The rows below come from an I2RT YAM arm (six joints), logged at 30 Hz.
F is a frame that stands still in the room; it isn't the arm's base.
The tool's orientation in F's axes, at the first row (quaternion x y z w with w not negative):
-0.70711, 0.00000, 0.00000, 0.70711
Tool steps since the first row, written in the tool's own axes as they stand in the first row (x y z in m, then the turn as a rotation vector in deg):
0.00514, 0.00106, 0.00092, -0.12, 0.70, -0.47
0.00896, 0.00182, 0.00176, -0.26, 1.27, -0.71
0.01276, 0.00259, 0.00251, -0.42, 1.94, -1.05
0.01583, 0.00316, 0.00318, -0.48, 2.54, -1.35
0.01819, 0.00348, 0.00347, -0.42, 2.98, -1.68
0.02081, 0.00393, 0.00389, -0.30, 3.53, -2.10
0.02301, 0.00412, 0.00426, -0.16, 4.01, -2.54
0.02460, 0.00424, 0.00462, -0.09, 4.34, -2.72
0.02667, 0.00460, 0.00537, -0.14, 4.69, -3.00
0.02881, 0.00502, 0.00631, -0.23, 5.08, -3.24
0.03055, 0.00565, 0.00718, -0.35, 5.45, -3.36
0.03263, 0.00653, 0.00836, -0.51, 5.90, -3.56
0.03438, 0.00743, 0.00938, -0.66, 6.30, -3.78
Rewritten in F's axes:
0.00514, 0.00092, -0.00106, -0.12, -0.47, -0.70
0.00896, 0.00176, -0.00182, -0.26, -0.71, -1.27
0.01276, 0.00251, -0.00259, -0.42, -1.05, -1.94
0.01583, 0.00318, -0.00316, -0.48, -1.35, -2.54
0.01819, 0.00347, -0.00348, -0.42, -1.68, -2.98
0.02081, 0.00389, -0.00393, -0.30, -2.10, -3.53
0.02301, 0.00426, -0.00412, -0.16, -2.54, -4.01
0.02460, 0.00462, -0.00424, -0.09, -2.72, -4.34
0.02667, 0.00537, -0.00460, -0.14, -3.00, -4.69
0.02881, 0.00631, -0.00502, -0.23, -3.24, -5.08
0.03055, 0.00718, -0.00565, -0.35, -3.36, -5.45
0.03263, 0.00836, -0.00653, -0.51, -3.56, -5.90
0.03438, 0.00938, -0.00743, -0.66, -3.78, -6.30

